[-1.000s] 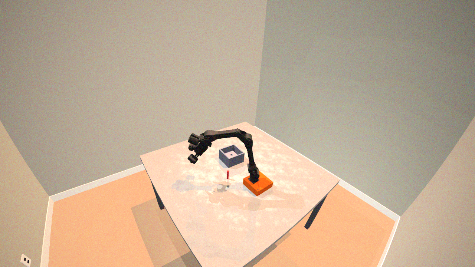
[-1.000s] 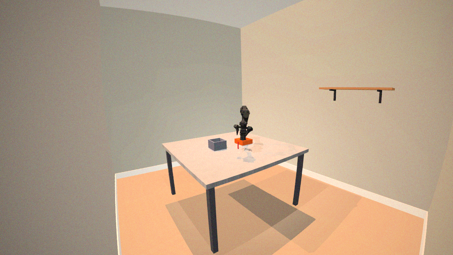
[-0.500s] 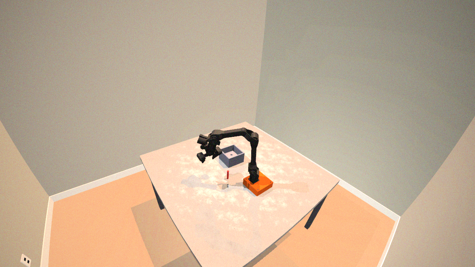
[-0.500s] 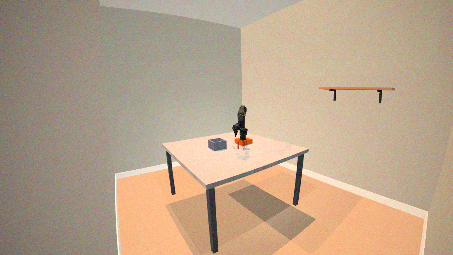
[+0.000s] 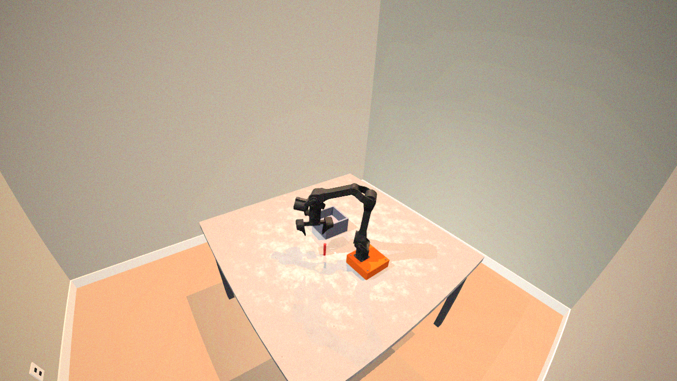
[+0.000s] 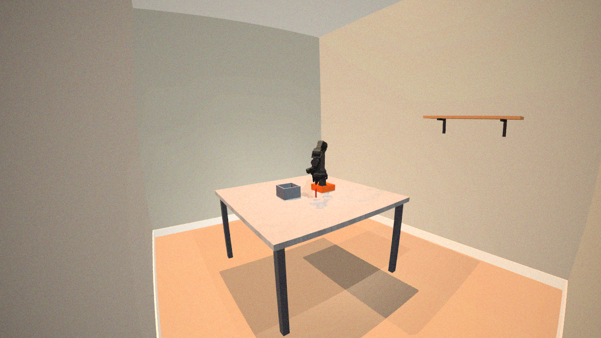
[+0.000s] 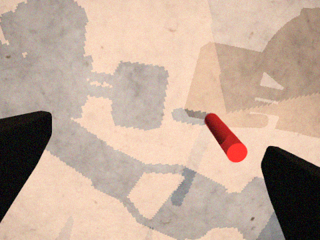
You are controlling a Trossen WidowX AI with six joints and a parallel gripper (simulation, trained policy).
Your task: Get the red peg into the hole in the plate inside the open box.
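The red peg lies 10 cm below my gripper tip, 4 cm to the right of it and 4 cm behind it. Round my gripper tip: plate (21 cm to the right, 13 cm ahead, 9 cm below); then grey box (21 cm to the right, 13 cm ahead, 11 cm below).
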